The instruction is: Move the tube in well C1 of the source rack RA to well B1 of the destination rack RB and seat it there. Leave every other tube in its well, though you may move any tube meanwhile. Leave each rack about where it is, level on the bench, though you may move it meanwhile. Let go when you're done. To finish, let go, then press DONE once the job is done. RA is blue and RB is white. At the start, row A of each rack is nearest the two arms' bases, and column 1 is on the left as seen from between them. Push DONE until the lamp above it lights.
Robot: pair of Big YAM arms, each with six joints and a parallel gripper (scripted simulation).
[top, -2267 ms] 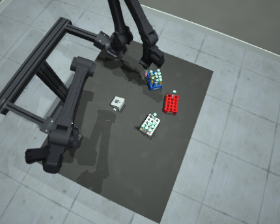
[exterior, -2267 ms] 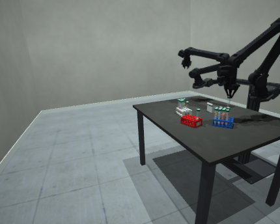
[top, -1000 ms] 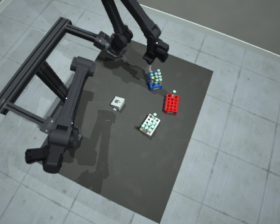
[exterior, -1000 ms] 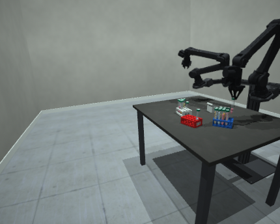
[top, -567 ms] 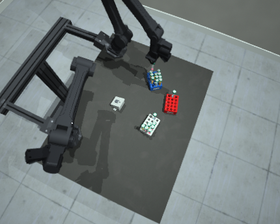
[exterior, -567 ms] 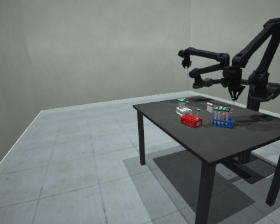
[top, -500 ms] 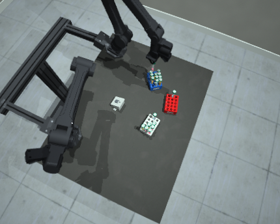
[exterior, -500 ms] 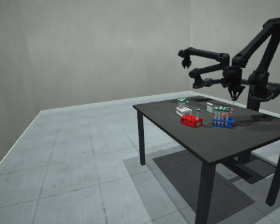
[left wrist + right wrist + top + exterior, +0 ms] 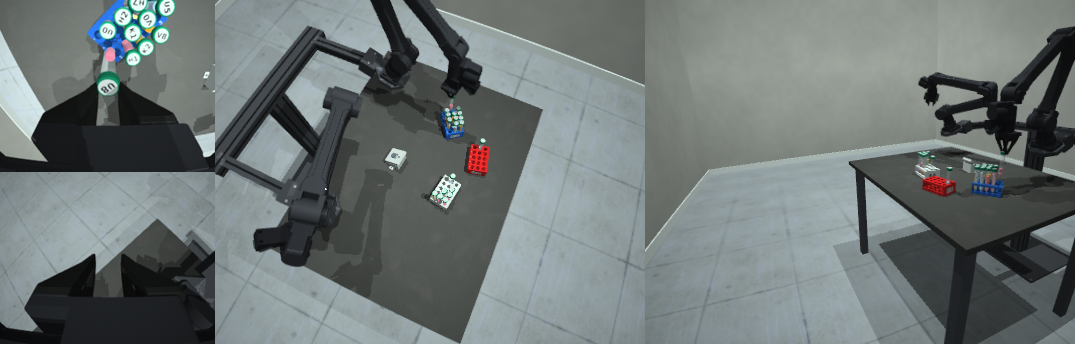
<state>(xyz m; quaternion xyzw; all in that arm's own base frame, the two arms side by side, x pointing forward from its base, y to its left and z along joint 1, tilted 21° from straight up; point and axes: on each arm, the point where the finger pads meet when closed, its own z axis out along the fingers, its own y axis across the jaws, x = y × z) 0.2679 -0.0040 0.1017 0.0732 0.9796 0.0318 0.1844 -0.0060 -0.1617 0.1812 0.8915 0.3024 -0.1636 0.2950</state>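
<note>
Right now my left hand is 6 cm above the tube and 1 cm short of it. From my left hand the other things lie so: white rack RB: 38 cm to the right, 17 cm below, 13 cm ahead; red rack: 21 cm ahead, 17 cm to the right, 17 cm below; white button box: 31 cm to the right, 15 cm below, 15 cm behind.
</note>
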